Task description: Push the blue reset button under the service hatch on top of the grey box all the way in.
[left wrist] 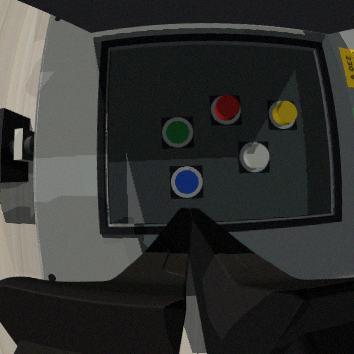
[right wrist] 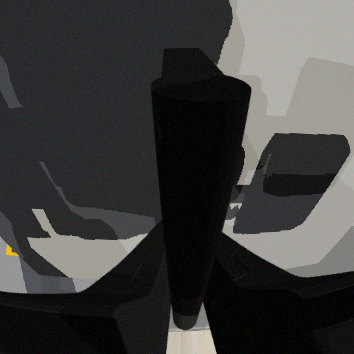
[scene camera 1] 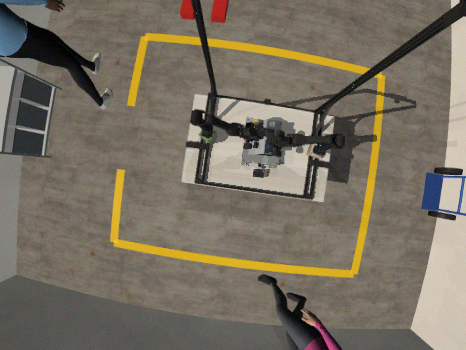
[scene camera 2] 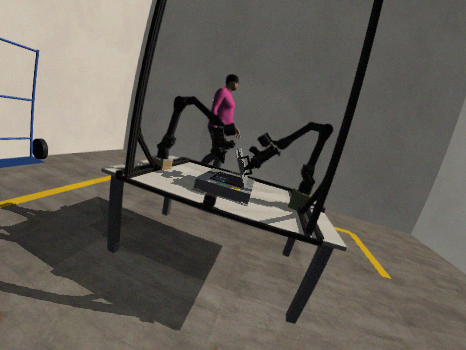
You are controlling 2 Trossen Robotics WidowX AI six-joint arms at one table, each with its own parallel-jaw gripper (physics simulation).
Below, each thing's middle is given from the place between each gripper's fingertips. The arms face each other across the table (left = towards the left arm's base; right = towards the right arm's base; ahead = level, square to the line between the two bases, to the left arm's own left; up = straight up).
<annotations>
I see my right gripper 1 cm to the right of the service hatch (left wrist: 327, 24).
Right now the service hatch is 3 cm behind my left hand, 13 cm to the right of it and 1 cm above it.
</annotations>
